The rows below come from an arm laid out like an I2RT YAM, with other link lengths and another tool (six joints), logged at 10 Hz.
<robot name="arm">
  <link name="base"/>
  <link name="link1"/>
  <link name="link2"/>
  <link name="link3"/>
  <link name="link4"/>
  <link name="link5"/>
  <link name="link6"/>
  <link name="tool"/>
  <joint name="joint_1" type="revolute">
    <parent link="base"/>
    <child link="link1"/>
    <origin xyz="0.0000 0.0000 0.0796" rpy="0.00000 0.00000 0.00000"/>
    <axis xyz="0 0 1"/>
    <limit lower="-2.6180" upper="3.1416"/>
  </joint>
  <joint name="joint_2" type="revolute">
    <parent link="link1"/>
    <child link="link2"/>
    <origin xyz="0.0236 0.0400 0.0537" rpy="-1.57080 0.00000 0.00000"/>
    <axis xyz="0 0 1"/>
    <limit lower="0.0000" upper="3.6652"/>
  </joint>
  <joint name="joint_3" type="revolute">
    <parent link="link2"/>
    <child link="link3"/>
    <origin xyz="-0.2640 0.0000 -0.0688" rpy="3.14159 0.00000 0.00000"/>
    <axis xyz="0 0 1"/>
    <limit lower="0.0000" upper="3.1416"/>
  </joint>
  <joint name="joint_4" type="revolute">
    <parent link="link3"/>
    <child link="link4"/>
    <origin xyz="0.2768 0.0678 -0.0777" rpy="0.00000 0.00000 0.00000"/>
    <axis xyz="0 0 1"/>
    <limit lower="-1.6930" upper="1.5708"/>
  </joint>
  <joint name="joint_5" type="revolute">
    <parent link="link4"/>
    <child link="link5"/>
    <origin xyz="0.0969 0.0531 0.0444" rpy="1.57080 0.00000 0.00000"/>
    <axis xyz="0 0 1"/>
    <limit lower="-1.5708" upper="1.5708"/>
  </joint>
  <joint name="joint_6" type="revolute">
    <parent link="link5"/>
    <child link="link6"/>
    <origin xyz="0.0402 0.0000 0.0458" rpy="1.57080 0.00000 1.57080"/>
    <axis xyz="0 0 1"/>
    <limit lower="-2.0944" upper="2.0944"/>
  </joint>
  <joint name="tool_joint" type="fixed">
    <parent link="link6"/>
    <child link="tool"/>
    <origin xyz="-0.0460 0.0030 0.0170" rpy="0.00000 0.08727 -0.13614"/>
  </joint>
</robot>
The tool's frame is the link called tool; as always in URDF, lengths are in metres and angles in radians.
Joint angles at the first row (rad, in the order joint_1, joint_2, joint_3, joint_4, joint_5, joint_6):
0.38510 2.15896 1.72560 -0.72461 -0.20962 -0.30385
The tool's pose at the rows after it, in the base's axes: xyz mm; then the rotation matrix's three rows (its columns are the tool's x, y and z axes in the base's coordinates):
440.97 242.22 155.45; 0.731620 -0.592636 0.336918; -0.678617 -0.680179 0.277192; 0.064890 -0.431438 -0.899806
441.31 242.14 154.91; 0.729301 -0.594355 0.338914; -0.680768 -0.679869 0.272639; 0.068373 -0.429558 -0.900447
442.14 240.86 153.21; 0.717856 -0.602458 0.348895; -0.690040 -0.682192 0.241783; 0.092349 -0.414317 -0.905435
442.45 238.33 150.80; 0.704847 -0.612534 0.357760; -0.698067 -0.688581 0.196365; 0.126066 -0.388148 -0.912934
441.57 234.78 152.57; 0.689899 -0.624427 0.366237; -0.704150 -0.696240 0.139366; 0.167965 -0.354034 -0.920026
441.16 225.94 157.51; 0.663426 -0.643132 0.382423; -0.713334 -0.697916 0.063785; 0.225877 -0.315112 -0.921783
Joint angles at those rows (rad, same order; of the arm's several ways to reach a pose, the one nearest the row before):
0.38548 2.17459 1.72559 -0.72499 -0.21000 -0.29355
0.38549 2.17536 1.72561 -0.72424 -0.20504 -0.29201
0.38549 2.17536 1.72561 -0.72806 -0.17261 -0.28820
0.38510 2.17498 1.72598 -0.73987 -0.12722 -0.28782
0.38510 2.16697 1.73170 -0.76886 -0.07114 -0.28820
0.37709 2.14677 1.73174 -0.80169 0.00210 -0.28859

